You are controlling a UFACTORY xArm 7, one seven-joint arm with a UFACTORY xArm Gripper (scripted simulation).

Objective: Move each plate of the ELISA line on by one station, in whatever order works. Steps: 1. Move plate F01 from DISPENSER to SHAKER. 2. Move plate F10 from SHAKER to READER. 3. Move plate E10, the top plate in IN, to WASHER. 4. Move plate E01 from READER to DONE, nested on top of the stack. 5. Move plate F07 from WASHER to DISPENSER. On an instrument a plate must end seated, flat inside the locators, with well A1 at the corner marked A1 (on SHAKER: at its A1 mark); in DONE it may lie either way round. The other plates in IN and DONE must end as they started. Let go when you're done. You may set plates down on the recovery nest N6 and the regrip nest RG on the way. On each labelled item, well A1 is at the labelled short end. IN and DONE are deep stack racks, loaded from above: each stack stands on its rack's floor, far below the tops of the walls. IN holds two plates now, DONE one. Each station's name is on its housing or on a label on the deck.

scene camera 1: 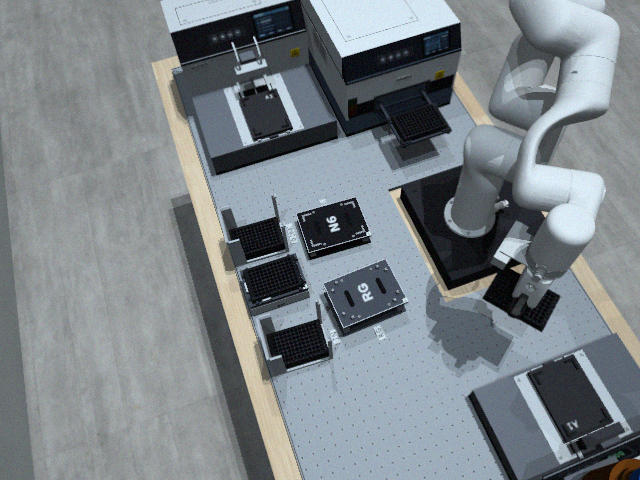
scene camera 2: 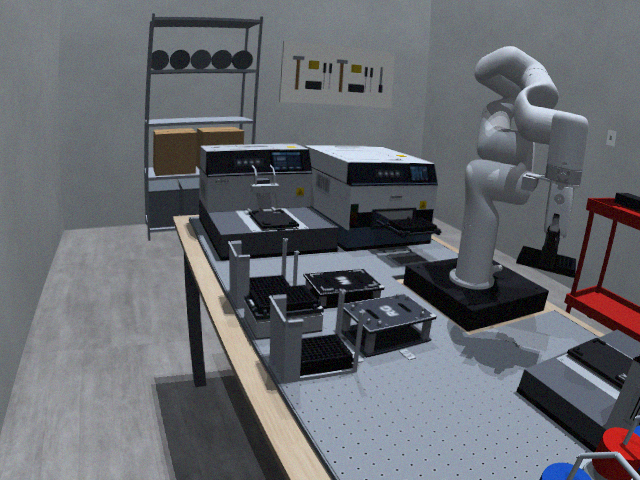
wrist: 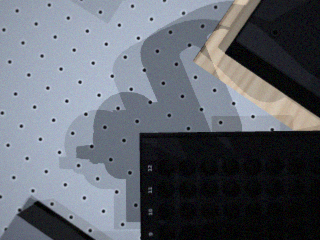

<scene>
A black well plate [scene camera 1: 499, 293]: 117 cm from the lens. A black well plate [scene camera 1: 280, 276] is 132 cm from the lens. A black well plate [scene camera 1: 266, 240]: 141 cm from the lens. A black well plate [scene camera 1: 304, 342]: 129 cm from the lens. A black well plate [scene camera 1: 428, 124] is 152 cm from the lens.
</scene>
